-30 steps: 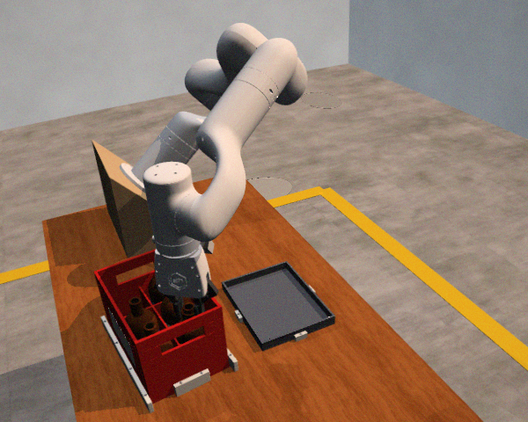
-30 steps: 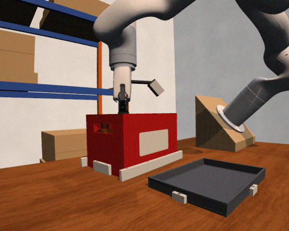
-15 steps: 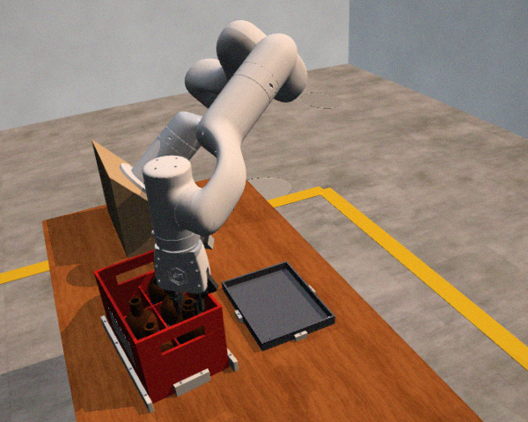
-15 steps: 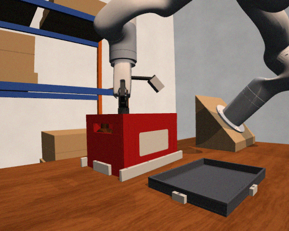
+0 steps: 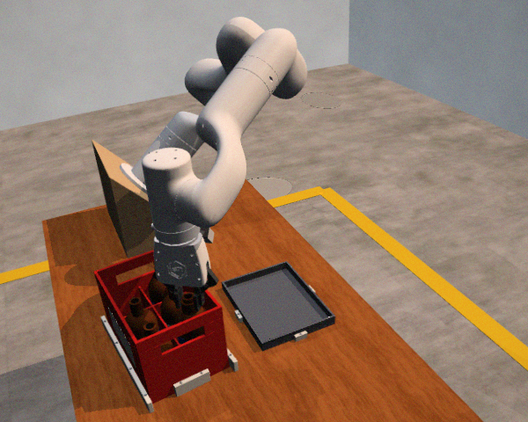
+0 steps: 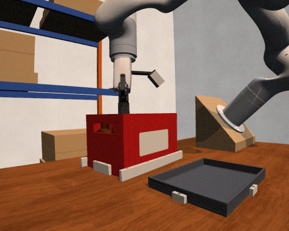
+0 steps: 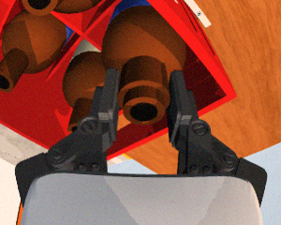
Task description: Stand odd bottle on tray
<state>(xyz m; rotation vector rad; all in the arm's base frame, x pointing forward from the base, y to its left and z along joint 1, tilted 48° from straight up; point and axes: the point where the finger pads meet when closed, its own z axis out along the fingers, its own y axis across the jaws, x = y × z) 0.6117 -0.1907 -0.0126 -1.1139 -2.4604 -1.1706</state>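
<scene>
My gripper is now 9 cm to the left of the brown bottle and 10 cm above it. Also, from my hand: red crate (9 cm behind, 4 cm to the right, 10 cm below); dark grey tray (6 cm behind, 24 cm to the left, 18 cm below).
</scene>
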